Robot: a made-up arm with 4 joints. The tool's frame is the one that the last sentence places.
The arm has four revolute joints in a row. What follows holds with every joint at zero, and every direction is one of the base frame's. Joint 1 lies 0.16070 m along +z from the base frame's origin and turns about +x. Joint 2 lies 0.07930 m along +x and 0.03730 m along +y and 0.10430 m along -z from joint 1 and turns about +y. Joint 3 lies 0.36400 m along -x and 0.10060 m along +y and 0.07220 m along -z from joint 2 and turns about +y. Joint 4 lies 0.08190 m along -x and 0.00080 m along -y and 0.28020 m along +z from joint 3 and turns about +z. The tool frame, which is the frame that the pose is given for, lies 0.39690 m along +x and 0.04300 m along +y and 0.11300 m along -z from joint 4; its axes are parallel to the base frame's.
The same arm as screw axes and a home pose.
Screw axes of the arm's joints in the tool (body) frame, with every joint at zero. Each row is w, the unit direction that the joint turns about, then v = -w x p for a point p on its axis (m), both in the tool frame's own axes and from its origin. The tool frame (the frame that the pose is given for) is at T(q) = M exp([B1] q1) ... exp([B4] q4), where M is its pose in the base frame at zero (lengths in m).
B1 = (1, 0, 0, 0.0000, 0.0093, 0.1801)
B2 = (0, 1, 0, 0.0950, 0.0000, 0.0490)
B3 = (0, 1, 0, 0.1672, 0.0000, -0.3150)
B4 = (0, 0, 1, -0.0430, 0.3969, 0.0000)
M: xyz 0.0303 0.1801 0.1514 (m) quaternion w x y z 1 0 0 0

